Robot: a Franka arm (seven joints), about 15 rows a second.
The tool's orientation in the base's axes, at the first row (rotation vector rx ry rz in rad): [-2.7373, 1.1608, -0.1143]
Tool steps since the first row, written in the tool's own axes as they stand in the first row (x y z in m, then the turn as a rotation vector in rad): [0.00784, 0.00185, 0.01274, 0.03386, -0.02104, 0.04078]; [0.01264, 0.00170, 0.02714, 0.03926, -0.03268, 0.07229]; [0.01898, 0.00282, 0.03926, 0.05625, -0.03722, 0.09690]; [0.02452, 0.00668, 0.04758, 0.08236, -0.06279, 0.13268]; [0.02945, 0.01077, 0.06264, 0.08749, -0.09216, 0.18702]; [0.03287, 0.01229, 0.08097, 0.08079, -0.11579, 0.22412]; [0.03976, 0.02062, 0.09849, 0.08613, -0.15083, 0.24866]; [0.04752, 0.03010, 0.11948, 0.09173, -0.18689, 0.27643]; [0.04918, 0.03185, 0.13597, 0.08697, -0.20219, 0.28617]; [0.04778, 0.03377, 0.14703, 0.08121, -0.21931, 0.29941]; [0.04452, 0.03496, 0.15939, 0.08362, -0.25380, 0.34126]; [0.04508, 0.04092, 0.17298, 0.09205, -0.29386, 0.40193]
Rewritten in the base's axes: [0.00586, -0.00534, -0.01282, 0.04388, -0.00497, -0.03608]; [0.01124, -0.00693, -0.02692, 0.06010, 0.00296, -0.06492]; [0.01648, -0.01077, -0.03901, 0.07843, -0.00314, -0.08819]; [0.01873, -0.01638, -0.04786, 0.11946, -0.00005, -0.11857]; [0.02129, -0.02088, -0.06339, 0.15109, 0.02299, -0.16664]; [0.02506, -0.02214, -0.08167, 0.16813, 0.04851, -0.19886]; [0.02632, -0.03065, -0.10037, 0.19990, 0.07164, -0.21658]; [0.02784, -0.04014, -0.12269, 0.23301, 0.09567, -0.23730]; [0.02998, -0.04052, -0.13921, 0.24182, 0.11075, -0.24412]; [0.02914, -0.03947, -0.15045, 0.25170, 0.12823, -0.25406]; [0.02770, -0.03642, -0.16283, 0.28338, 0.15520, -0.28892]; [0.02571, -0.03924, -0.17728, 0.32571, 0.18396, -0.34124]
